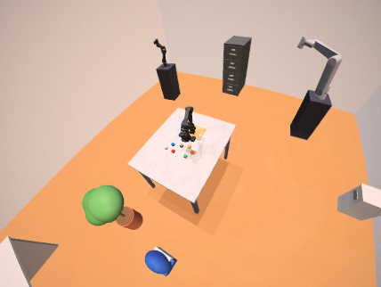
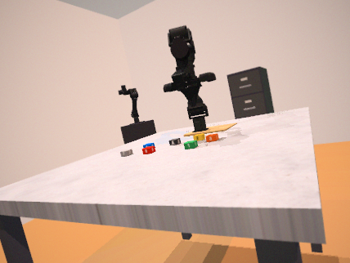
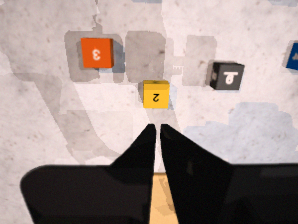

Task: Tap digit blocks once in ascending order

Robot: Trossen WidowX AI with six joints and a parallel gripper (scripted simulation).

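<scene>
Right now my gripper tip is 110 mm above the orange block, 60 mm to the right of it and 40 mm short of it. The rest, counted from my gripper tip: green block 120 mm ahead, 110 mm below; yellow block 110 mm below, 10 mm to the right, 10 mm behind; black block 110 mm below, 100 mm to the right.
</scene>
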